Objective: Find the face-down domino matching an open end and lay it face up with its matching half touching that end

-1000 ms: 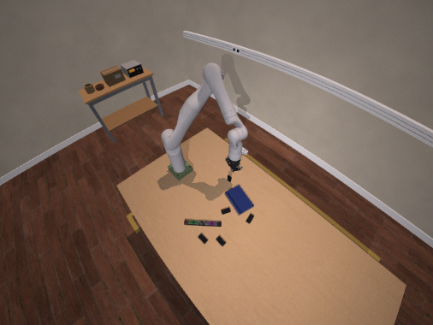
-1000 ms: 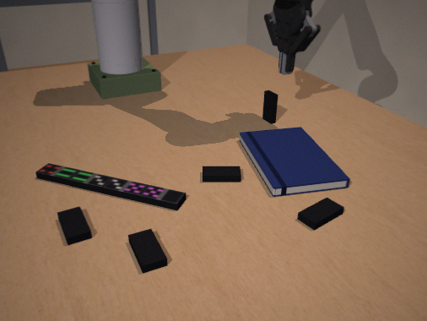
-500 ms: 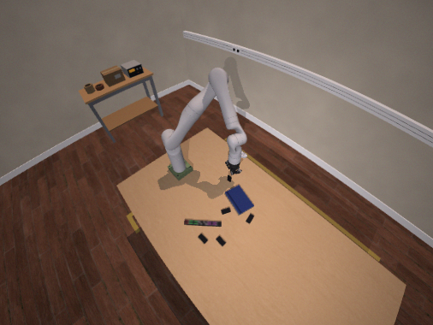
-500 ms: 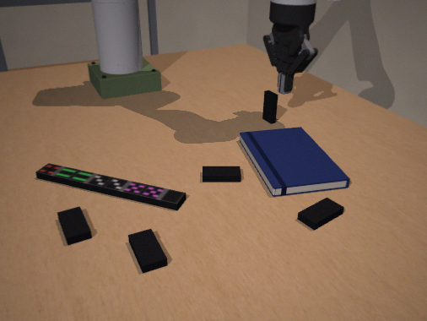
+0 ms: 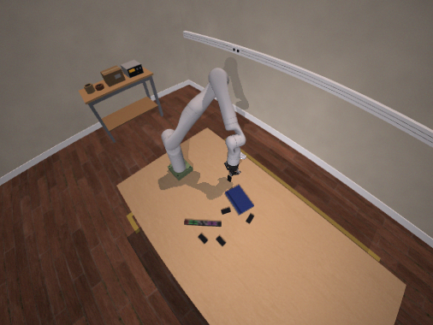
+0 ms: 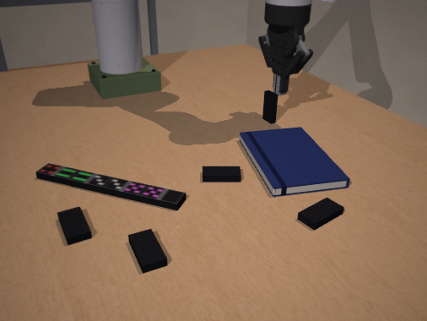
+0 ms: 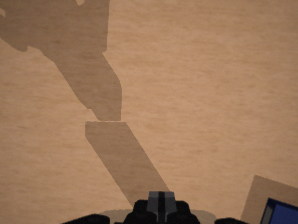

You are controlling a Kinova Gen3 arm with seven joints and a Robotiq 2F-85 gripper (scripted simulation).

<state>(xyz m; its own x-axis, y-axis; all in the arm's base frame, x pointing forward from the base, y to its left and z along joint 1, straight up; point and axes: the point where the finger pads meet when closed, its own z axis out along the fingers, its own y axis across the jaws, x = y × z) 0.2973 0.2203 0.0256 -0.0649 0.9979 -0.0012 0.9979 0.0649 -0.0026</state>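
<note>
My gripper is now 4 cm above the purple domino and 2 cm to the left of it. Round my hand: blue book: 15 cm ahead, 7 cm to the right, 6 cm below.
</note>
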